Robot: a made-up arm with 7 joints.
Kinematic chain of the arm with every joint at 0, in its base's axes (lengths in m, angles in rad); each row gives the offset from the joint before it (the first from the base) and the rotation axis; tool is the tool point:
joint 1: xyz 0 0 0.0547 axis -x
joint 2: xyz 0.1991 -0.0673 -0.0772 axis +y
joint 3: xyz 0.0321 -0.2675 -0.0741 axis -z
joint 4: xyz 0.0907 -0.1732 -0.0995 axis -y
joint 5: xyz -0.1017 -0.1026 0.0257 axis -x
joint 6: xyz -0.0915 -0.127 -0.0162 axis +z
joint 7: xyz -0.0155 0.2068 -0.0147 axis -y
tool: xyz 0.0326 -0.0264 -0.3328
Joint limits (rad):
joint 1: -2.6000..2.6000
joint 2: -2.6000..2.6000
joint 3: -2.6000..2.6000
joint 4: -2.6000..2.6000
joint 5: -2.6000..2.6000
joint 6: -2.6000..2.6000
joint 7: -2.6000..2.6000
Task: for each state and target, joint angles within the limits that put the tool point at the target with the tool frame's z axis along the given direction. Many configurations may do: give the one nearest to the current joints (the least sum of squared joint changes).
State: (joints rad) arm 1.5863 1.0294 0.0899 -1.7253 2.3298 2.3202 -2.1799
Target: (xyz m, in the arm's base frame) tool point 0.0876 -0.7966 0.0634 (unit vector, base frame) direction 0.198 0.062 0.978
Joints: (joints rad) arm 1.0913 1.5754 0.1984 -2.4062 2.3168 1.4434 -2.0132
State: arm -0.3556 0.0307 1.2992 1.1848 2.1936 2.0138 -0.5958
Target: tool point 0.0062 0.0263 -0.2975 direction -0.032 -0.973 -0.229
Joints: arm 0.3556 0.1247 1.5418 1.1988 2.4384 1.8999 -0.7171
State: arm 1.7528 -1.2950 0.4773 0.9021 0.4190 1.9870 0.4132
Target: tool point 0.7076 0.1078 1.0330 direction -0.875 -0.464 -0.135
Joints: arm 2.1956 -0.9182 0.4690 1.2104 0.2653 2.1664 0.3257
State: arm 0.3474 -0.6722 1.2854 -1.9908 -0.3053 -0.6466 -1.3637
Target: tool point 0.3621 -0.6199 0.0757 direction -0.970 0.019 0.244
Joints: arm 0.5044 -0.0867 0.8873 -2.4228 -0.3960 -1.3754 -1.7927
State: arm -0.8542 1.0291 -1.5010 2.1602 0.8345 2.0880 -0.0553
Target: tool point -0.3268 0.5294 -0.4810 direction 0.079 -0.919 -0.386
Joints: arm -0.8797 1.4974 -1.5839 1.6747 0.7801 2.2090 0.3478
